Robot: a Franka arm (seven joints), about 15 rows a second.
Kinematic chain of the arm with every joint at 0, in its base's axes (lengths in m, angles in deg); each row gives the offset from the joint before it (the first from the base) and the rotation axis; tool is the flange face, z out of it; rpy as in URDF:
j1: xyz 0 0 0.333 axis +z
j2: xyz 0 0 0 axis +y
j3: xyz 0 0 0.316 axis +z
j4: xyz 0.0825 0 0 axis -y
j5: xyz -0.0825 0 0.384 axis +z
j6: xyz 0 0 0 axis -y
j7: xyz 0.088 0 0 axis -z
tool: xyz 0 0 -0.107 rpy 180 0 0
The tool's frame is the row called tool.
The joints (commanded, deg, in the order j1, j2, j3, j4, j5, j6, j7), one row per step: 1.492, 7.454, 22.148, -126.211, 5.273, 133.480, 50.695; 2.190, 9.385, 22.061, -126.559, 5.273, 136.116, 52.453; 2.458, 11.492, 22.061, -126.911, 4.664, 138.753, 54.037; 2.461, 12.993, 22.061, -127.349, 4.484, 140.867, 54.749; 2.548, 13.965, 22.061, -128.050, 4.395, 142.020, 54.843; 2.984, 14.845, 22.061, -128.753, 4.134, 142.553, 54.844; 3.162, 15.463, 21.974, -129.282, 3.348, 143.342, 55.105; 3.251, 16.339, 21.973, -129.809, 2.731, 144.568, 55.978; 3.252, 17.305, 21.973, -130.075, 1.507, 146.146, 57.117; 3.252, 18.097, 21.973, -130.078, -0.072, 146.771, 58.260; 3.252, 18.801, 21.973, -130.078, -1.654, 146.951, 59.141; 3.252, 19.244, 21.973, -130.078, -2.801, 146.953, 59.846; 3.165, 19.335, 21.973, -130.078, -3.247, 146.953, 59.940; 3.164, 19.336, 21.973, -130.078, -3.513, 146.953, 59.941; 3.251, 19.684, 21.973, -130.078, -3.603, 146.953, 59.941
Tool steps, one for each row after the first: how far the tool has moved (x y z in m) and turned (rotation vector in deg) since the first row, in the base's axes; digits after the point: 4 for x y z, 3 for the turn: 0.0002, 0.0059, -0.0156, 0.617, -0.009, -1.432; 0.0009, 0.0087, -0.0328, 0.877, -0.040, -2.607; 0.0011, 0.0088, -0.0460, 1.246, -0.067, -3.419; -0.0022, 0.0087, -0.0577, 1.252, 0.456, -3.459; -0.0082, 0.0113, -0.0694, 0.940, 1.395, -2.840; -0.0112, 0.0114, -0.0772, 0.524, 1.537, -2.441; -0.0139, 0.0117, -0.0865, 0.354, 1.665, -2.831; -0.0145, 0.0121, -0.0942, 0.159, 1.167, -3.132; -0.0149, 0.0128, -0.1001, -0.425, 1.007, -3.038; -0.0161, 0.0132, -0.1059, -1.158, 1.118, -2.618; -0.0171, 0.0134, -0.1096, -1.735, 1.246, -2.360; -0.0170, 0.0128, -0.1104, -1.943, 1.198, -2.168; -0.0170, 0.0128, -0.1104, -2.061, 1.110, -1.949; -0.0181, 0.0135, -0.1134, -2.127, 1.426, -1.781
